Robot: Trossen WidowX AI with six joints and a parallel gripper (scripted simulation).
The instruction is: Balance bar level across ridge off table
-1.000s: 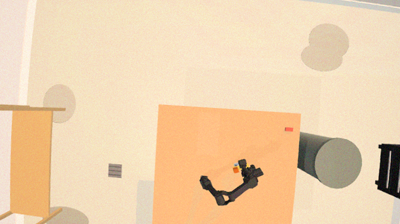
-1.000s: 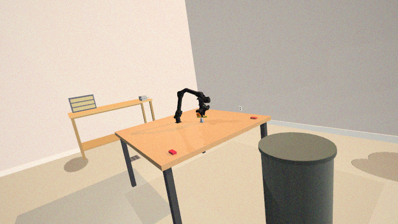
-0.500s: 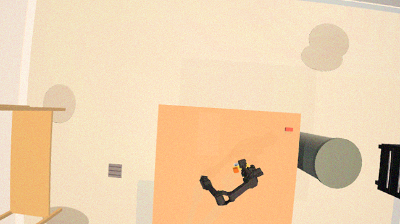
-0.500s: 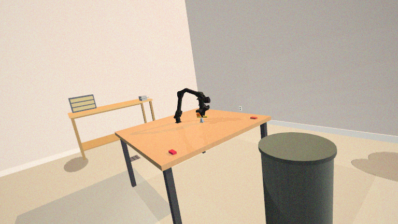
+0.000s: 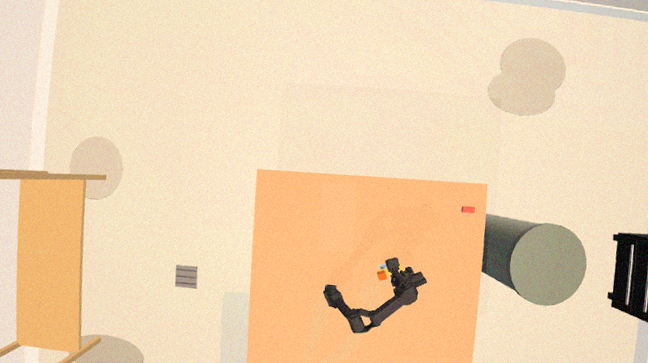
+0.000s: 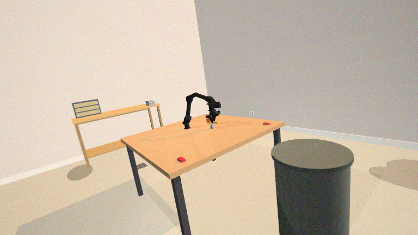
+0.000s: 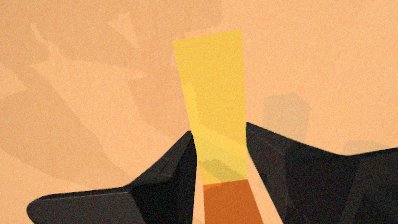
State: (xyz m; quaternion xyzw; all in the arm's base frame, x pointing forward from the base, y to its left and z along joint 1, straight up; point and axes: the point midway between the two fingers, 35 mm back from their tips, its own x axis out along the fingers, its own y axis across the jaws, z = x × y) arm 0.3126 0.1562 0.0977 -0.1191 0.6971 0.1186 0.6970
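Now: the yellow bar 30 mm behind my gripper tip, 10 mm to the right of it and 10 mm above it.
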